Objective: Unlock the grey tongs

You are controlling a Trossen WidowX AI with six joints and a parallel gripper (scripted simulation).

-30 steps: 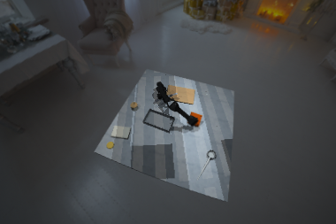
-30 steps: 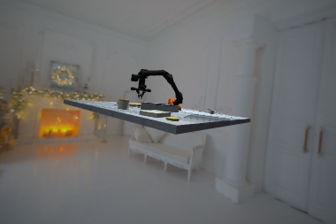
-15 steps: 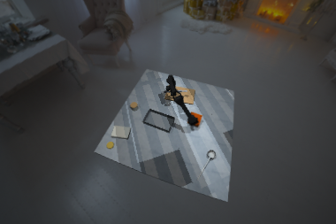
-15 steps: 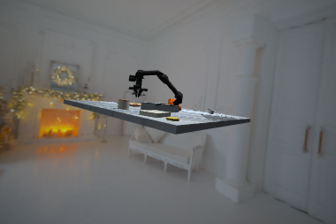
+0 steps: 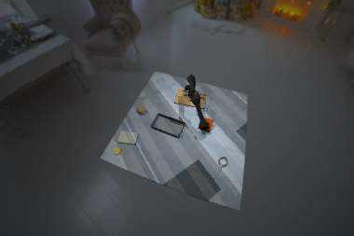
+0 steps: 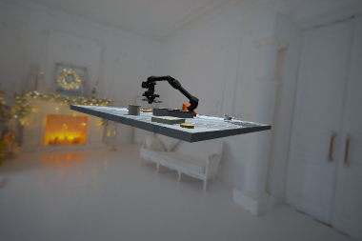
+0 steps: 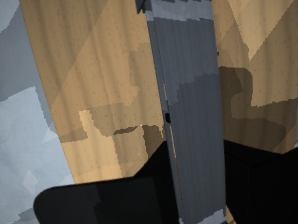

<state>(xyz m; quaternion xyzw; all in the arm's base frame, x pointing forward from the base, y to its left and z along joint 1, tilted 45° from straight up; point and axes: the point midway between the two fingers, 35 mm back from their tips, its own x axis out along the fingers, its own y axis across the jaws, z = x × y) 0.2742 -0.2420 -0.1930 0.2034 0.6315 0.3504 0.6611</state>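
My gripper tip is now 70 mm above the wooden board. Also, from my gripper tip: pale flat block 380 mm ahead, 750 mm to the left, 60 mm below; brown cup 420 mm ahead, 420 mm to the left, 40 mm below; roasting tin 70 mm ahead, 460 mm to the left, 50 mm below.
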